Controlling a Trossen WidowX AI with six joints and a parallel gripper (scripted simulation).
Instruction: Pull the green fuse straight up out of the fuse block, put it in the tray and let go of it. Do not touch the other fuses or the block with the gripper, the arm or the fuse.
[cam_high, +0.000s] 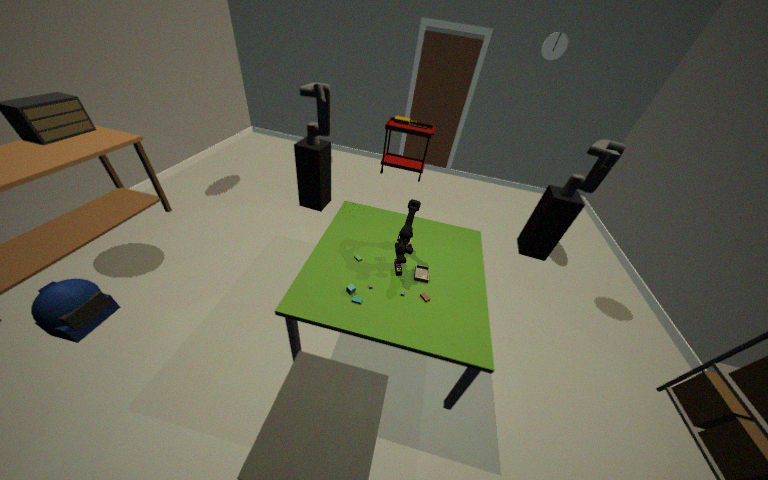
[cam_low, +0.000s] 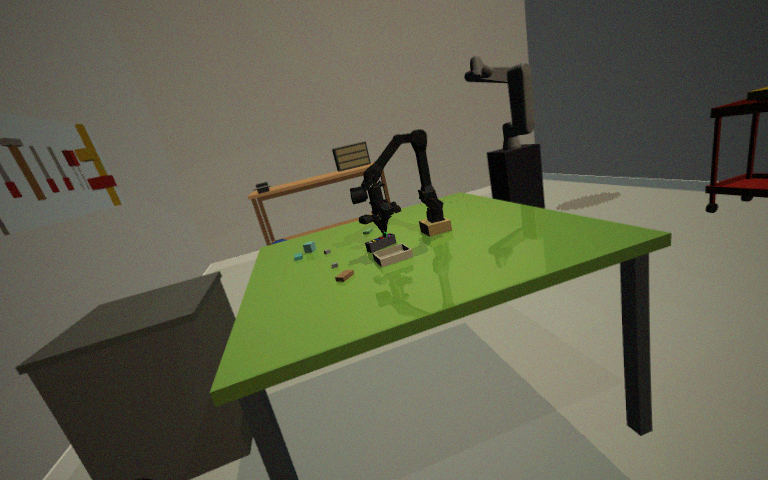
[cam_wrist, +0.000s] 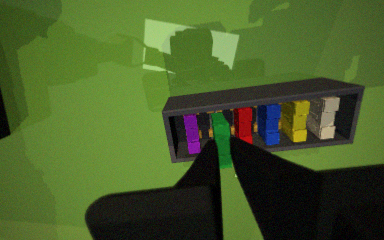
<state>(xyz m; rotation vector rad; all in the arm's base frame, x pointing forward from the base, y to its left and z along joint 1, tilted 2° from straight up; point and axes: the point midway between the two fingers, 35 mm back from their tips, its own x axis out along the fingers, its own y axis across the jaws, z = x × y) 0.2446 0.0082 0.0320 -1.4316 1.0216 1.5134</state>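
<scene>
The purple fuse lies 3 cm below my gripper tip, 2 cm behind it and 1 cm to the right of it. From my gripper tip the other things lie so: red fuse (3 cm below, 2 cm ahead, 1 cm to the left); then green fuse (1 cm below); then blue fuse (4 cm ahead, 3 cm below, 1 cm to the left).
</scene>
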